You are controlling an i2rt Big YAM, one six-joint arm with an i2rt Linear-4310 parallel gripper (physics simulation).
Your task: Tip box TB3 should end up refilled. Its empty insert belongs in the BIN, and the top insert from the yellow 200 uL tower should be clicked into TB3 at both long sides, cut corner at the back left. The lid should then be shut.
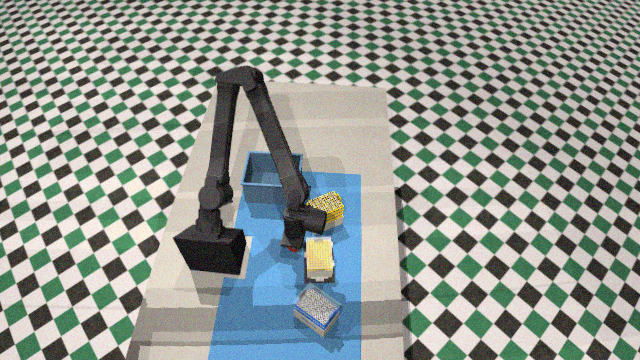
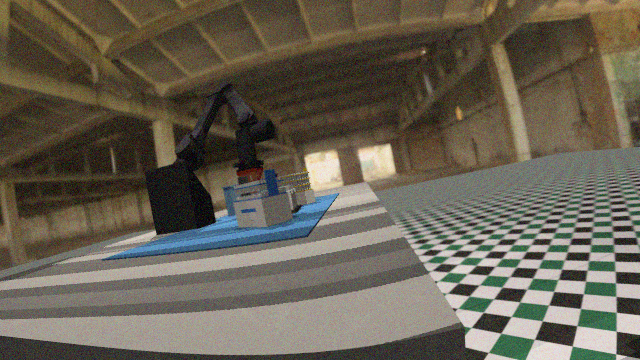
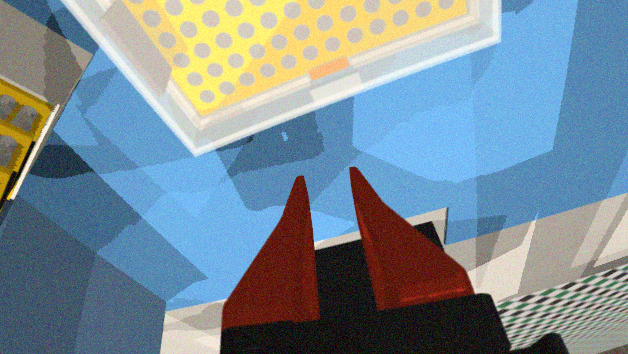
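Tip box TB3 (image 1: 319,257) (image 3: 342,94) stands on the blue mat (image 1: 268,291). It holds a yellow insert (image 3: 263,39) with empty holes, and a clear lid appears to lie over it. An orange tab (image 3: 329,68) sits at the middle of its near long side. My gripper (image 1: 291,247) (image 2: 249,172) (image 3: 327,180) hovers low over the mat just beside that side, clear of the box. Its red fingers stand close together with nothing between them. The yellow 200 uL tower (image 1: 326,206) (image 2: 299,181) (image 3: 12,127) stands behind the box. The blue bin (image 1: 268,168) stands further back, partly hidden by my arm.
A second tip box (image 1: 316,308) (image 2: 261,210) with grey tips and a blue band stands in front of TB3. My black base (image 1: 211,253) (image 2: 176,198) stands at the mat's left edge. The table edge (image 1: 393,223) runs close to the right of the mat.
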